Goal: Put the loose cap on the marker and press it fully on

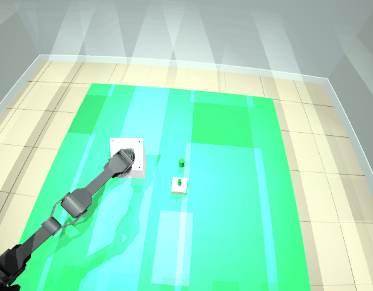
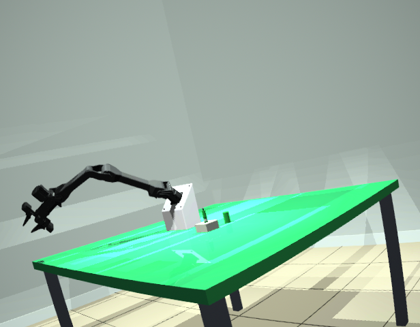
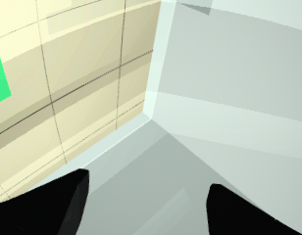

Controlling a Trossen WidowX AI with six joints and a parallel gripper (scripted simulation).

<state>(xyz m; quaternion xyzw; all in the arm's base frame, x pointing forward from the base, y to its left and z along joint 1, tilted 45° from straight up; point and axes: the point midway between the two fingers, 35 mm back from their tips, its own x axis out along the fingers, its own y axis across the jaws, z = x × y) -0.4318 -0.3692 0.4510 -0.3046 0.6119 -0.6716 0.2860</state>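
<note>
Now: gripper tip 71 cm short of the dark green cap, 62 cm to the right of it and 14 cm above it. The rest, counted from my gripper tip: holder block 70 cm ahead, 50 cm to the left, 15 cm below.
</note>
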